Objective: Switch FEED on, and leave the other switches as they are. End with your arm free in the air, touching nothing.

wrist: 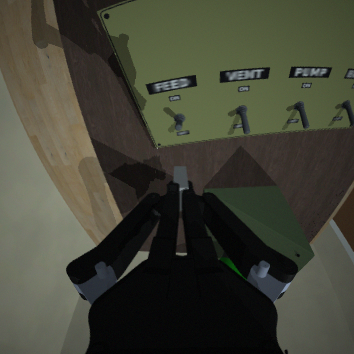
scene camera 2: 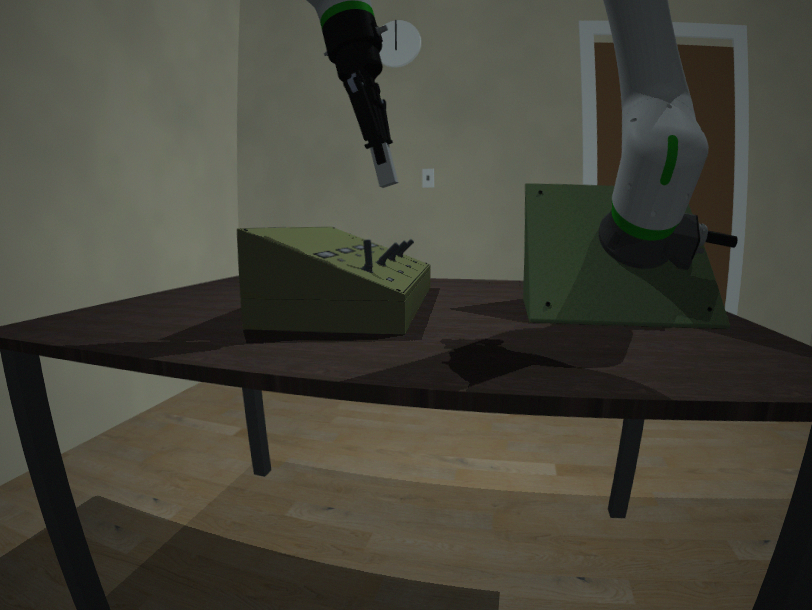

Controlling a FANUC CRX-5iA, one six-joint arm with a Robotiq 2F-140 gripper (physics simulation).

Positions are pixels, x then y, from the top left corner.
Labels:
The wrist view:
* gripper: 179, 175
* olive console: 203, 69
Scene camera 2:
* gripper: 389, 184

